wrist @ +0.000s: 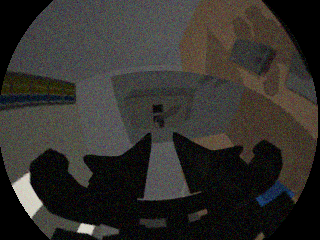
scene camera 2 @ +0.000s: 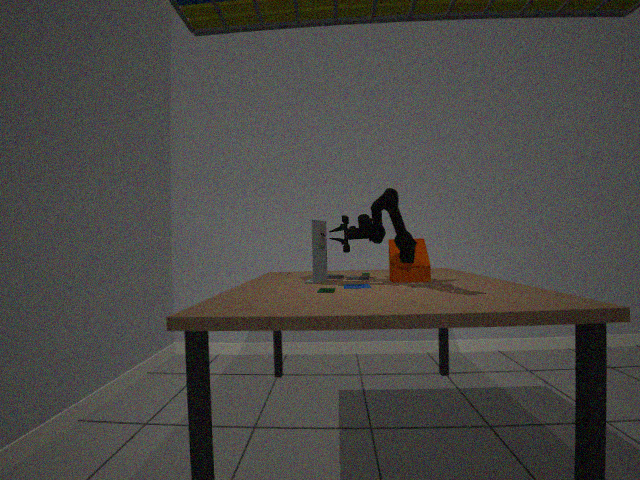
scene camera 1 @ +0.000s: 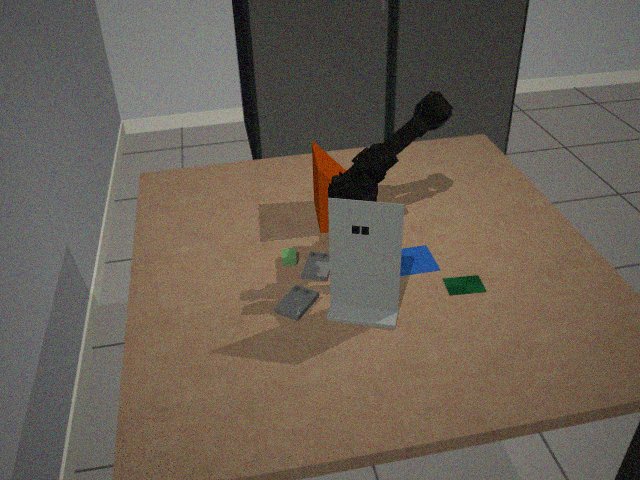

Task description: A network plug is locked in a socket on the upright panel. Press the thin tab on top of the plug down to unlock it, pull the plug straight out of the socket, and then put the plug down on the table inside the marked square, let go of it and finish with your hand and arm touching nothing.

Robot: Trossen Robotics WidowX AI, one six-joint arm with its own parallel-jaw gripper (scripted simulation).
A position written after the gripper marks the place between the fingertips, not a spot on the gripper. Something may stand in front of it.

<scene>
In view: the gripper (scene camera 1: 368, 217).
The gripper also shows in the wrist view (wrist: 162, 135).
</scene>
